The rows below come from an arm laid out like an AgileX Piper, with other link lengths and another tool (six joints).
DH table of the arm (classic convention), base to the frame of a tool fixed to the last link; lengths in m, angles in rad. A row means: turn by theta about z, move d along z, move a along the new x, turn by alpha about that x. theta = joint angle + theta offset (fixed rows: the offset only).
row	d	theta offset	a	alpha
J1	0.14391	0	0	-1.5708
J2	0	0.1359	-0.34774	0
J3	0	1.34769	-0.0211	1.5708
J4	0.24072	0	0	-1.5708
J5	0	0	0	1.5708
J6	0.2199	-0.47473	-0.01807	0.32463
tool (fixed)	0.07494	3.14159	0	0
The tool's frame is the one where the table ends.
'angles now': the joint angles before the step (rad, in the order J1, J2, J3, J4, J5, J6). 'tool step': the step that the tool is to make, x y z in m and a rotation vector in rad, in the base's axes. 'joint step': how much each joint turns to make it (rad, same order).
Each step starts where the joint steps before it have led.
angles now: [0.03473 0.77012 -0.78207 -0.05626 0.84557 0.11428]
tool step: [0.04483 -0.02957 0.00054 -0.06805 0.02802 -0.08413]
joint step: [-0.00005 0.16955 -0.05376 -0.15850 -0.07366 0.12722]
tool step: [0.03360 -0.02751 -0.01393 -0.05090 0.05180 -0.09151]
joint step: [0.00003 0.15394 -0.03886 -0.15756 -0.03143 0.15840]
